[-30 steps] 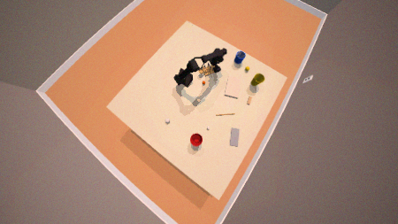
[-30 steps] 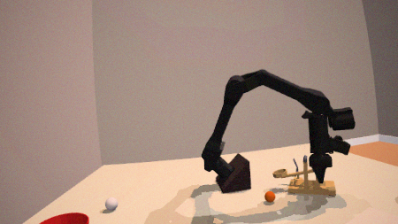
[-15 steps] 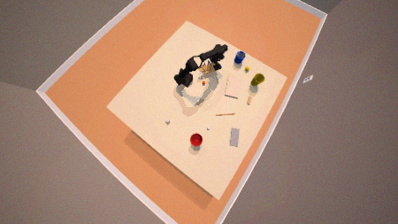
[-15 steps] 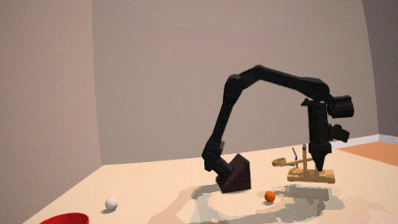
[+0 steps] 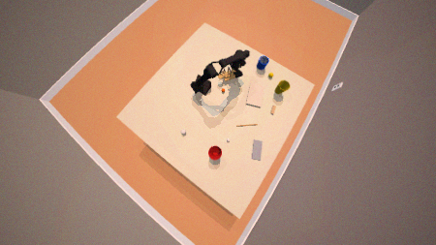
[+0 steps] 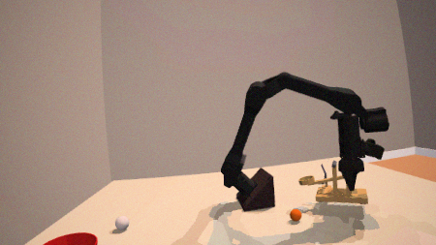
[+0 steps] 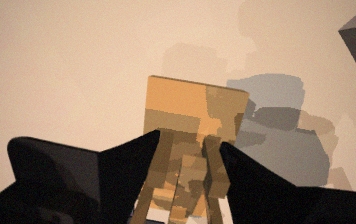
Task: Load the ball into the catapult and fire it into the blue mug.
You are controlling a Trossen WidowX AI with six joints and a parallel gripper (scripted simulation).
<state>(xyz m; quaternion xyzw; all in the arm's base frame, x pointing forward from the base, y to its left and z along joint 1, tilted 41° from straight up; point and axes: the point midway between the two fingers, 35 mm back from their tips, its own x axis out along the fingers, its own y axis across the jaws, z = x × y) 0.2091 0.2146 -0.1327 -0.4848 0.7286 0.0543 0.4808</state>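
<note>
Right now the orange ball is 10 mm behind my gripper tip, 180 mm to the right of it and 50 mm below it. Round my gripper tip: wooden catapult 60 mm behind, 40 mm to the right, 20 mm above; blue mug 190 mm ahead, 220 mm to the left, 30 mm below; pale flat plate 260 mm ahead, 80 mm to the right, 50 mm below.
</note>
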